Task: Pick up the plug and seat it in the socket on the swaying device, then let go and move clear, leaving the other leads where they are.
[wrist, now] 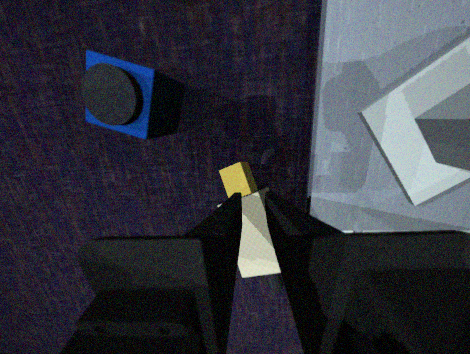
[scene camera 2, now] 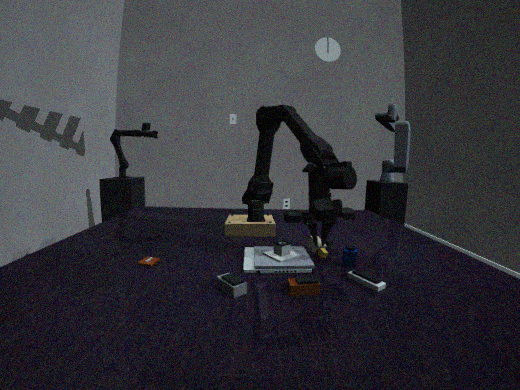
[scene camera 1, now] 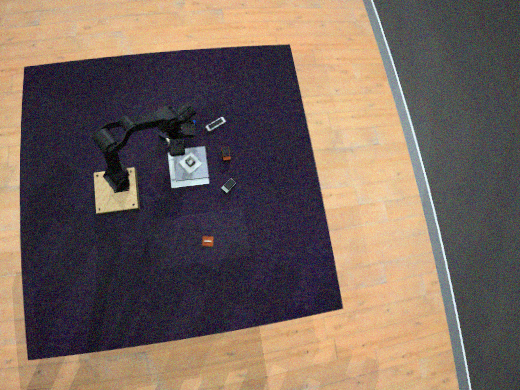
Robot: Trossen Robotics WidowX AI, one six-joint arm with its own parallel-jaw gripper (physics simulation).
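The plug (scene camera 2: 323, 253) (wrist: 257, 250), a cream block with a yellow tip, is between the fingers of my gripper (scene camera 2: 320, 242) (wrist: 253, 198), which is shut on it. The yellow tip points away from the fingers. Whether the plug touches the dark mat I cannot tell. The device (scene camera 1: 176, 172) (scene camera 2: 260, 266) (wrist: 345, 45), a flat pale grey slab, lies beside the plug, to the right in the wrist view. A white square plate (wrist: 397, 150) on it carries the raised socket (scene camera 1: 190, 161) (scene camera 2: 282, 248). The arm hides most of the plug in scene camera 1.
A blue block (scene camera 1: 194, 121) (scene camera 2: 350, 257) (wrist: 148, 100) stands near the plug. A white block (scene camera 1: 216, 124) (scene camera 2: 366, 281), an orange block (scene camera 1: 226, 153) (scene camera 2: 304, 288) and a grey block (scene camera 1: 228, 185) (scene camera 2: 239, 289) lie beyond the device. A flat orange piece (scene camera 1: 207, 241) (scene camera 2: 149, 261) lies apart.
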